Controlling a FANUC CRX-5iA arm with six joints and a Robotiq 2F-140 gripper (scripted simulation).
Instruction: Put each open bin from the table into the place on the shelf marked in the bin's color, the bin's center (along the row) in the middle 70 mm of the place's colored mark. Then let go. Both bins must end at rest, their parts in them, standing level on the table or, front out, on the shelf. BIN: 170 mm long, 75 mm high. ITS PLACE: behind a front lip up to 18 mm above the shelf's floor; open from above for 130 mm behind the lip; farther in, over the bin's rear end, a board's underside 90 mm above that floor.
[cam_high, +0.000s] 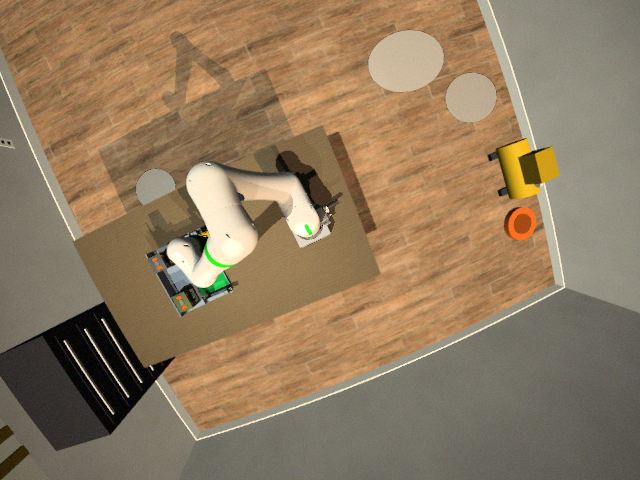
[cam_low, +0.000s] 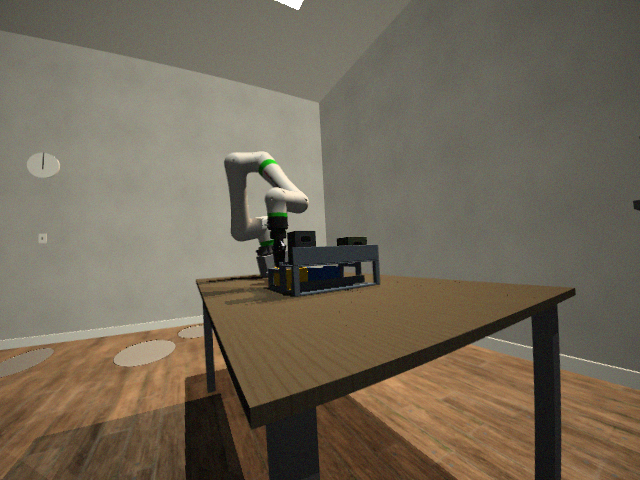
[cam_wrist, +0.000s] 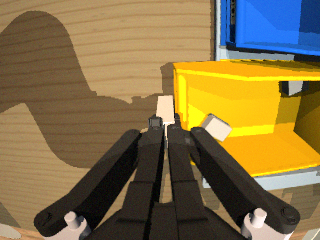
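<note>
Right now my hand is 100 mm short of the yellow bin and 20 mm to the left of it. From my hand the other things lie so: blue bin 170 mm ahead, 90 mm to the left, 10 mm below; blue mark 170 mm ahead, 90 mm to the left, 40 mm below; yellow mark 150 mm ahead, 40 mm below, 20 mm to the right.
</note>
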